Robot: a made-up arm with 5 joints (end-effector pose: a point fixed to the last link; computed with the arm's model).
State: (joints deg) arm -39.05 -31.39 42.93 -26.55 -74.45
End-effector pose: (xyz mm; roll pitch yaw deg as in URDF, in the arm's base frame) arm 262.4 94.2 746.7 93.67 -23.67 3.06
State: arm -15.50 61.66 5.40 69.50 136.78
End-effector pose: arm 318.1 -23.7 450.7 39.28 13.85 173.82
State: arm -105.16 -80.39 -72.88 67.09 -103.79
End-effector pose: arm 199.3 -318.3 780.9 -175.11 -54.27 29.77
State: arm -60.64 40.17 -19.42 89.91 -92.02
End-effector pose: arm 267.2 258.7 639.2 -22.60 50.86 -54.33
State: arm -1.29 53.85 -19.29 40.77 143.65
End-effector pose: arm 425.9 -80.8 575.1 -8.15 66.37 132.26
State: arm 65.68 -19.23 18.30 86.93 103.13
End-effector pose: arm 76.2 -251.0 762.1 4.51 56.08 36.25
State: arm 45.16 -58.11 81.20 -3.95 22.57
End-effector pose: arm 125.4 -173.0 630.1 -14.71 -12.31 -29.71
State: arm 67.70 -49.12 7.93 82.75 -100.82
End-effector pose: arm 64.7 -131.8 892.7 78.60 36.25 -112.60
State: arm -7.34 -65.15 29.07 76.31 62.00
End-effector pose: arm 173.5 -79.1 837.4 -37.11 20.78 41.50
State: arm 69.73 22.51 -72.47 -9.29 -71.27
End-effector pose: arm 92.7 -218.4 971.7 136.20 -55.06 -136.55
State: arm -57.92 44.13 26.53 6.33 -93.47
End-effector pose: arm 227.6 165.9 489.1 33.21 52.80 -13.36
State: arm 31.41 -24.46 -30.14 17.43 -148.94
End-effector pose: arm 110.2 -103.0 1001.6 163.55 -7.11 -51.00
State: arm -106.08 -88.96 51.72 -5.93 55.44
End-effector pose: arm 124.1 96.7 830.3 -86.94 -50.39 157.07
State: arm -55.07 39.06 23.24 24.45 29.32
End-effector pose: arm 256.8 134.5 509.5 8.40 52.32 86.46
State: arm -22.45 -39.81 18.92 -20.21 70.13
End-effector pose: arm 255.4 -22.3 869.3 -94.93 -40.82 69.29
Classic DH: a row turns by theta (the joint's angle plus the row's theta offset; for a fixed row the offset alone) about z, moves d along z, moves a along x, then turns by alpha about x. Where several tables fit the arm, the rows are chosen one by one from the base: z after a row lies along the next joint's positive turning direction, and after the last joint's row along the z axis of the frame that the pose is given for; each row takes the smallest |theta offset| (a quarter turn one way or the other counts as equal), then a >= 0, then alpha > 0; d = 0 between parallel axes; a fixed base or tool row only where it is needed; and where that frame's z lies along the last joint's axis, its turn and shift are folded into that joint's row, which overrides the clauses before.
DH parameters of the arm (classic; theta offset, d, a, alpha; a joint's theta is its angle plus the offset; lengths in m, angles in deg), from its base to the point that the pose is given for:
base (fixed): -4.78 0 0.0648 180
joint 1: -4.78 -0.6399 0.0159 90
joint 2: -85.21 0 0.1246 0
joint 3: 78.52 0 0.23 0
joint 4: -83.31 -0.0688 0.011 90
joint 5: 80.69 -0.0152 -0.0013 55.84
tool (fixed): -82.17 -0.0264 0 0

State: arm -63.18 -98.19 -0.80 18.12 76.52
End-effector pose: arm 67.9 -197.1 884.2 -152.61 -55.45 149.00
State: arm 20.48 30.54 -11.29 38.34 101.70
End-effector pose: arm 351.1 -209.1 673.3 -43.59 51.03 40.52
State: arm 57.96 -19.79 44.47 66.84 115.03
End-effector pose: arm 105.3 -239.2 658.7 13.62 54.29 63.37
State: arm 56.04 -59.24 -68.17 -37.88 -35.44
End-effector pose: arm -133.1 190.8 890.4 -137.54 15.47 141.78
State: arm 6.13 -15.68 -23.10 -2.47 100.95
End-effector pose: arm 221.6 -113.4 955.7 -115.40 -25.22 31.48
